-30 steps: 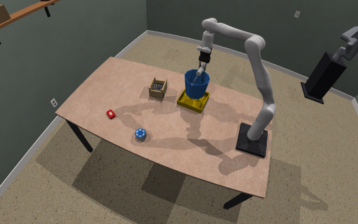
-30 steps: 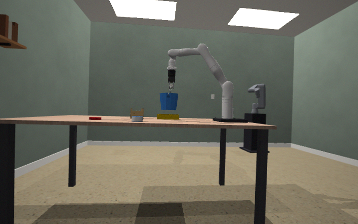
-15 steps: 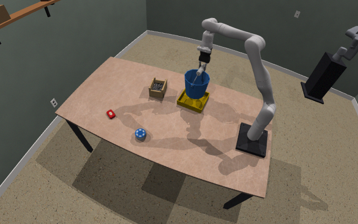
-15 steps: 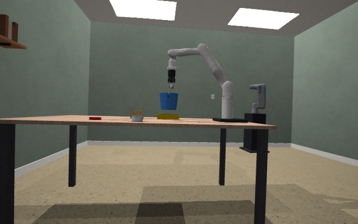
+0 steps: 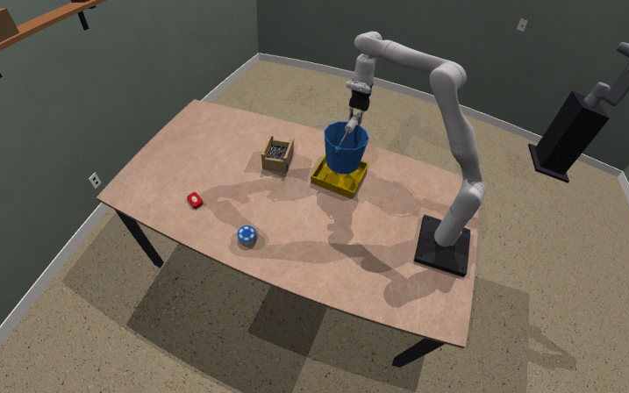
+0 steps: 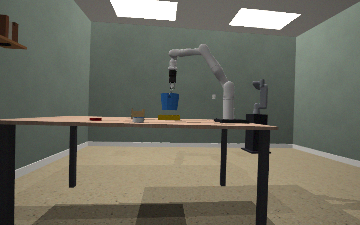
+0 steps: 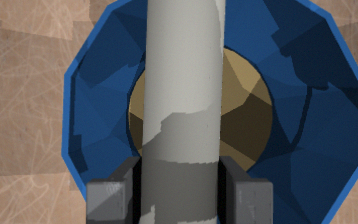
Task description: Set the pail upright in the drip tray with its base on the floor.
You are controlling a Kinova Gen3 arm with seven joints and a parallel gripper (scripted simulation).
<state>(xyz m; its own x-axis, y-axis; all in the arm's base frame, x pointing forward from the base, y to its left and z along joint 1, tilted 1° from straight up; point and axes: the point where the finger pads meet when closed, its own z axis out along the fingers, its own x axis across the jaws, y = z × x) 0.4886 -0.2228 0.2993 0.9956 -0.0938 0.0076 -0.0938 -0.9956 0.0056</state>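
Right now my hand is 20 mm short of the blue pail, 20 mm to the right of it and 100 mm above it. From my hand the other things lie so: white round tin (270 mm ahead, 480 mm to the left, 300 mm below); red flat item (570 mm ahead, 390 mm to the left, 310 mm below); yellow drip tray (20 mm ahead, 30 mm to the left, 310 mm below).
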